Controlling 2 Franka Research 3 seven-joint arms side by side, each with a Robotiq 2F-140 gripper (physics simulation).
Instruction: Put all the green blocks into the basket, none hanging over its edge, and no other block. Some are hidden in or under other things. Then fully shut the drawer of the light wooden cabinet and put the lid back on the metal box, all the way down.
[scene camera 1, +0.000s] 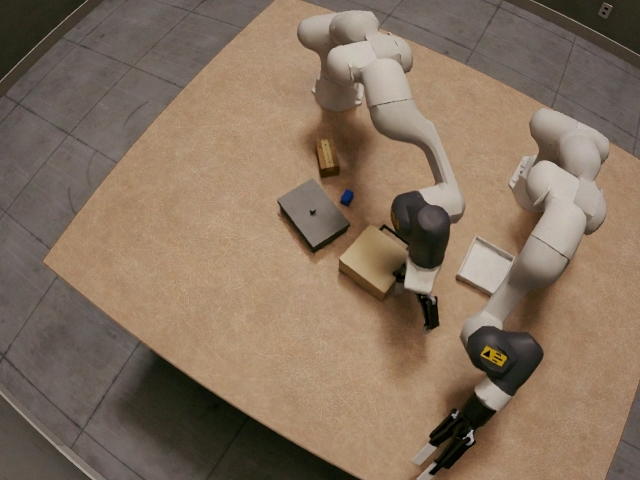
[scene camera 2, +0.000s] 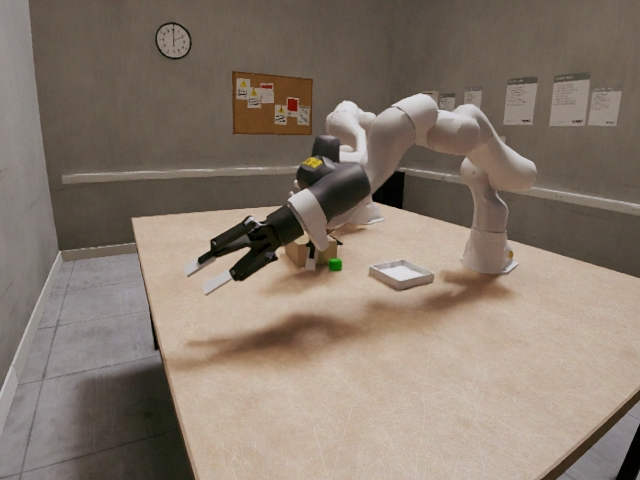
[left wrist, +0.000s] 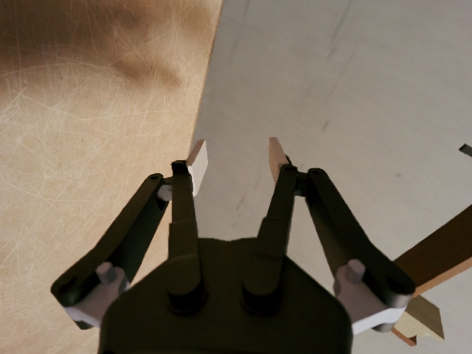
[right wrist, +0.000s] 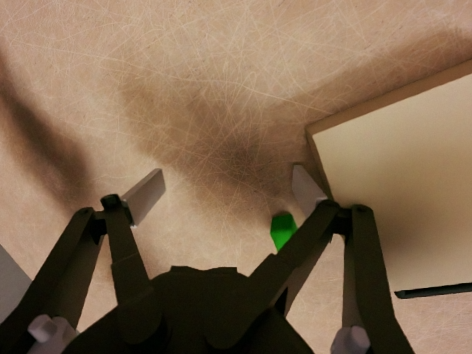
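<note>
A green block (scene camera 2: 335, 264) (right wrist: 283, 231) lies on the table beside the light wooden cabinet (scene camera 1: 369, 256) (scene camera 2: 295, 251) (right wrist: 400, 180); the right hand hides it in scene camera 1. My right gripper (scene camera 1: 412, 310) (right wrist: 227, 178) is open and empty, pointing down, one finger close to the cabinet's corner and the green block off to its side. My left gripper (scene camera 1: 426, 462) (scene camera 2: 206, 274) (left wrist: 237, 150) is open and empty, high near the table edge. The basket (scene camera 1: 484, 264) (scene camera 2: 400, 272) is white, shallow and empty. The metal box (scene camera 1: 312, 219) carries its knobbed lid. The drawer is mostly hidden.
A blue block (scene camera 1: 346, 197) lies between the metal box and the cabinet. A small brown wooden object (scene camera 1: 327, 157) stands behind it. A black handle (scene camera 1: 392, 233) shows at the cabinet's upper side. The left arm reaches past the basket's right side in scene camera 1.
</note>
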